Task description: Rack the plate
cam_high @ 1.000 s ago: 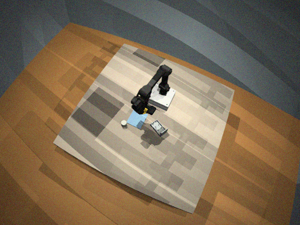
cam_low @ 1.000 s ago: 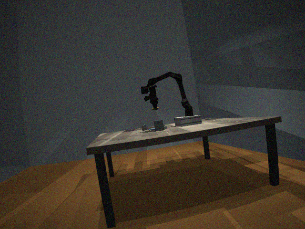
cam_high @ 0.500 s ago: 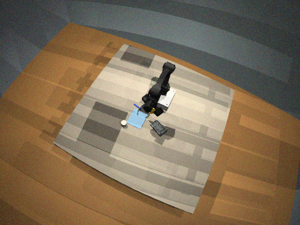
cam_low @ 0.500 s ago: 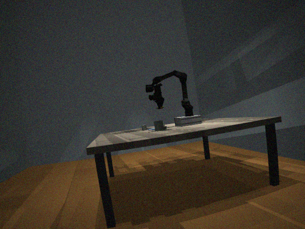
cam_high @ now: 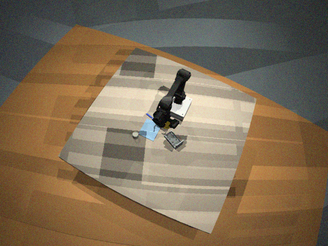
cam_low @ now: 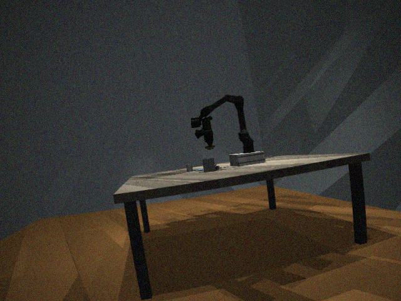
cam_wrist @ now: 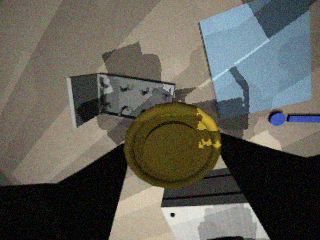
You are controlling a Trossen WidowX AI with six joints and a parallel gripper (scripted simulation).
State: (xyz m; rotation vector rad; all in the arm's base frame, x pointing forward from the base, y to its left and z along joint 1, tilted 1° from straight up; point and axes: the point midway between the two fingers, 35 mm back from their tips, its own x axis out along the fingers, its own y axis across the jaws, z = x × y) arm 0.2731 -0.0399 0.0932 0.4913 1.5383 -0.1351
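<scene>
Right now the grey dish rack is 40 mm ahead of my gripper tip, 70 mm to the left of it and 120 mm below it. The rest, counted from my gripper tip: blue spoon (100 mm behind, 140 mm to the right, 140 mm below); white cup (90 mm ahead, 210 mm to the right, 120 mm below); yellow plate (10 mm above).
</scene>
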